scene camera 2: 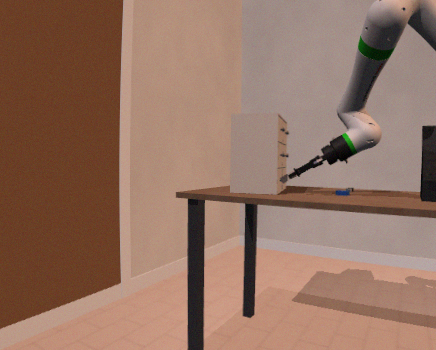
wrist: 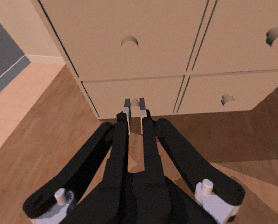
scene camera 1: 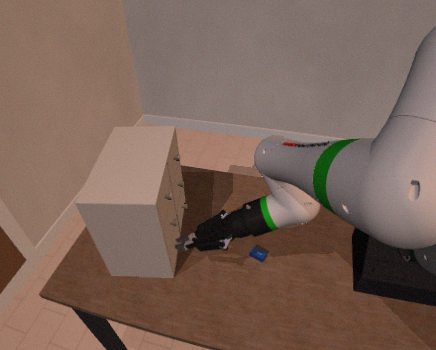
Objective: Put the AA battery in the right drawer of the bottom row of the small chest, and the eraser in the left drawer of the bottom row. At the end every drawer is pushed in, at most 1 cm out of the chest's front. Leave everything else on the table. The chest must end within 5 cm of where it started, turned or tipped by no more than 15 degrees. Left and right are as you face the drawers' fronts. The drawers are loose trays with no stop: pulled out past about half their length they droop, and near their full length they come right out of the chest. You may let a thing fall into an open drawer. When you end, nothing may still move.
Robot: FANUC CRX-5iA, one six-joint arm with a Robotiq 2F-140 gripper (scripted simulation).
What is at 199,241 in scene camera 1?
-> The gripper.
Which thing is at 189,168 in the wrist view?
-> The gripper.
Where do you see a small chest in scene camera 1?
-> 118,202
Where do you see a small chest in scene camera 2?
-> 254,136
